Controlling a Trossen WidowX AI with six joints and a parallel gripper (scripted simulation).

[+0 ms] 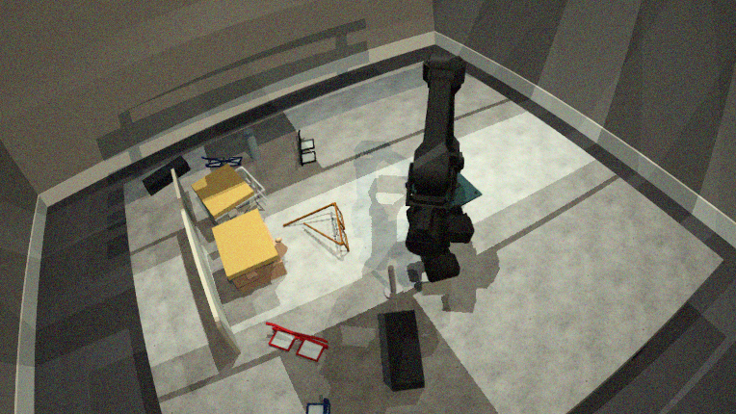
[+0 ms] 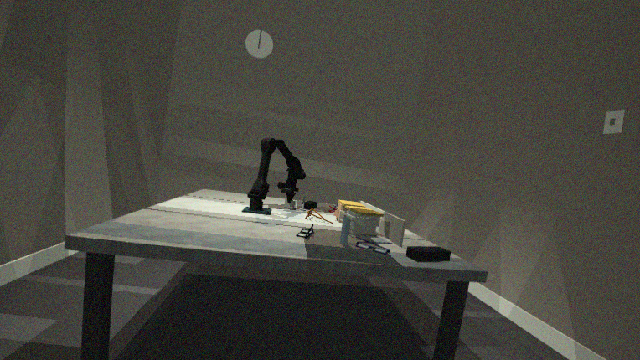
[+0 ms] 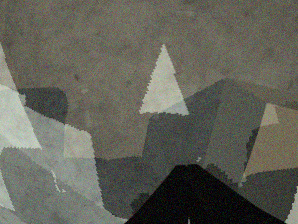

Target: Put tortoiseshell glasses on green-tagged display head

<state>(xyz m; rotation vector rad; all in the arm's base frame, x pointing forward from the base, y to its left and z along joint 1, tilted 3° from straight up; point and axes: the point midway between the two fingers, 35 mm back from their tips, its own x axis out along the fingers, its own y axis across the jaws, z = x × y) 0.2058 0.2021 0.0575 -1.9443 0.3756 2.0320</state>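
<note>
Right now my gripper tip is 90 mm short of the post, 20 mm to the left of it and 10 mm above it. From my gripper tip the other things lie so: cream box (30 mm to the left, 10 mm below, 10 mm ahead); display head (290 mm ahead, 260 mm to the right, 30 mm above); long board (420 mm ahead, 380 mm to the right, 20 mm above).
</note>
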